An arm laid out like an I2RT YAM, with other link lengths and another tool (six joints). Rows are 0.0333 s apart.
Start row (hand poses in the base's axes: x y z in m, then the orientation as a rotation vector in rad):
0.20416, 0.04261, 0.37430, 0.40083, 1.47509, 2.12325
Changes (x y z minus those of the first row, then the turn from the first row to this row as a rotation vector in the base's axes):
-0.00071, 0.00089, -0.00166, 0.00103, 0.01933, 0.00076
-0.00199, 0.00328, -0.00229, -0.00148, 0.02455, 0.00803
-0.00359, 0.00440, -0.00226, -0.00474, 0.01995, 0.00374
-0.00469, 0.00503, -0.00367, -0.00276, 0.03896, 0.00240
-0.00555, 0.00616, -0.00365, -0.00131, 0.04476, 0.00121
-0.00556, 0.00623, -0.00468, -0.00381, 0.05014, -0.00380
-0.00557, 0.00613, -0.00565, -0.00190, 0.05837, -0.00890
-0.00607, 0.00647, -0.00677, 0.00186, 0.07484, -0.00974
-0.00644, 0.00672, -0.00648, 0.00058, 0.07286, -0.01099
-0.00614, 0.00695, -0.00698, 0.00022, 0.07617, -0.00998
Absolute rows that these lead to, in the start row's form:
0.20345, 0.04350, 0.37264, 0.42236, 1.48519, 2.12647
0.20217, 0.04589, 0.37201, 0.42253, 1.49426, 2.13055
0.20057, 0.04701, 0.37204, 0.41897, 1.49284, 2.12411
0.19947, 0.04764, 0.37063, 0.44196, 1.50071, 2.12629
0.19861, 0.04877, 0.37065, 0.44981, 1.50184, 2.12701
0.19860, 0.04884, 0.36962, 0.45821, 1.50479, 2.12142
0.19859, 0.04874, 0.36865, 0.47151, 1.50478, 2.11957
0.19809, 0.04908, 0.36753, 0.49208, 1.50953, 2.12311
0.19772, 0.04933, 0.36782, 0.49017, 1.50911, 2.12094
0.19802, 0.04956, 0.36732, 0.49313, 1.51179, 2.12165

